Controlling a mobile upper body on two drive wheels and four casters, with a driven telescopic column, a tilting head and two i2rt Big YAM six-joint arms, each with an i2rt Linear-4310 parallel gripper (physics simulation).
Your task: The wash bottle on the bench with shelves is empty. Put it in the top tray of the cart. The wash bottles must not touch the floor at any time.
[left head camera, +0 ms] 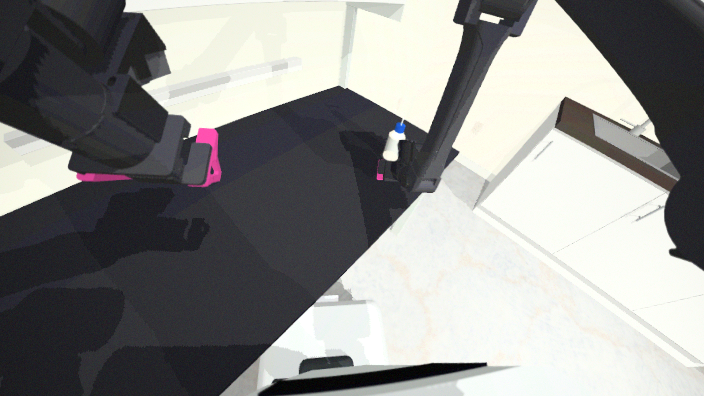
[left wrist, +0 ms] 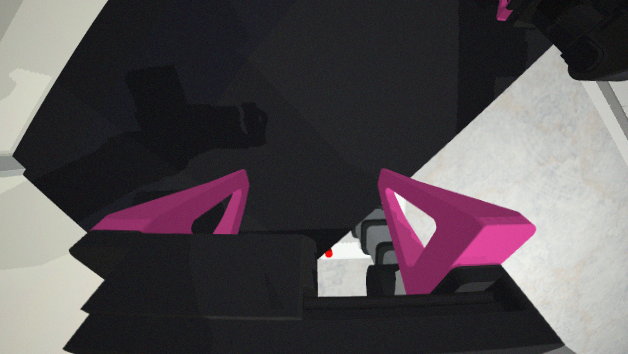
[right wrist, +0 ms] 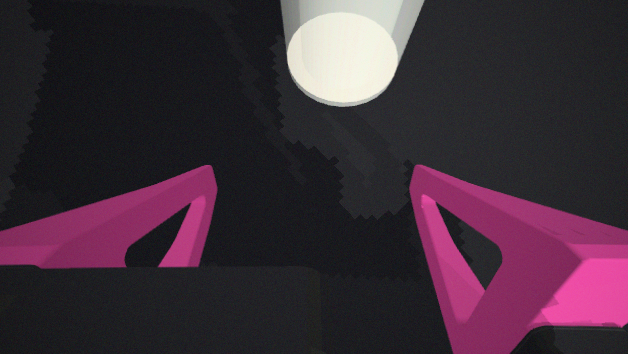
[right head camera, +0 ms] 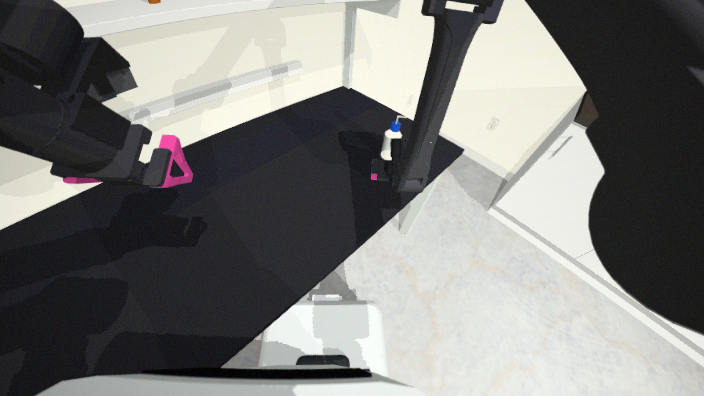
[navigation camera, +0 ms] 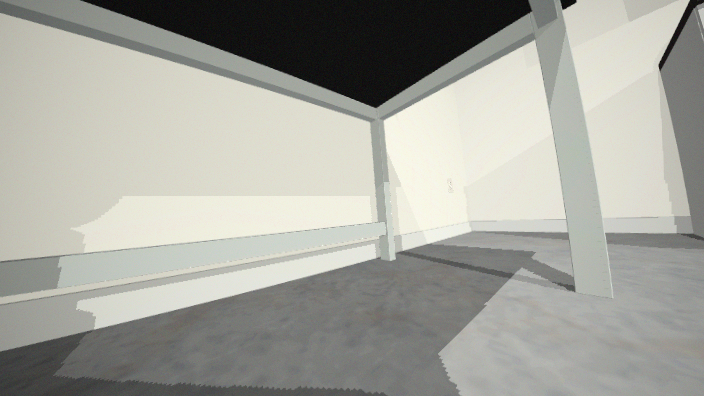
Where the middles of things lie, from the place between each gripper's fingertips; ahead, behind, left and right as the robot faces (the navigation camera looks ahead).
My left gripper is now 48 cm to the left of the wash bottle point(right wrist: 339, 60), 42 cm short of it and 21 cm above it.
Now: right hand 8 cm short of the wash bottle, 2 cm to the left of it and 8 cm below it.
